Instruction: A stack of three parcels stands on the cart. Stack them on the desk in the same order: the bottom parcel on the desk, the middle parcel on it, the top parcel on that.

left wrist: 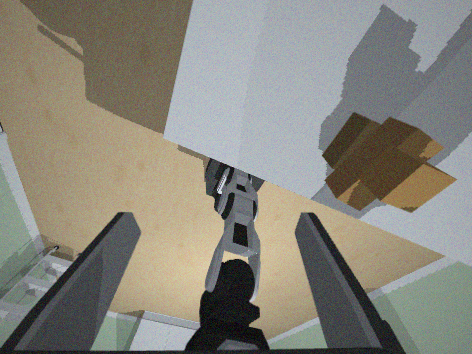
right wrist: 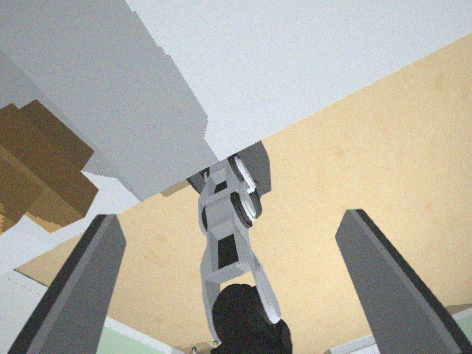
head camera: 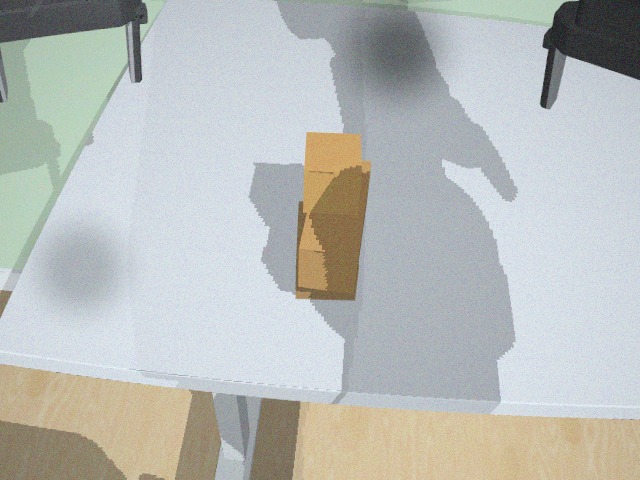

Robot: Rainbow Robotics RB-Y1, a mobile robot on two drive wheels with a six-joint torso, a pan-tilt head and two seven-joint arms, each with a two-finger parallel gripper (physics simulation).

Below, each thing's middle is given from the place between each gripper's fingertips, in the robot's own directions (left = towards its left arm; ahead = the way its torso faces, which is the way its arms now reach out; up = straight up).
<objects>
Now: left hand 50 mm short of the brown cardboard parcel [head camera: 333, 167], 210 mm to the left of it and 120 mm above it.
The brown cardboard parcel lies 22 cm to the left of my right hand, 12 cm below it and 5 cm ahead of it.
</objects>
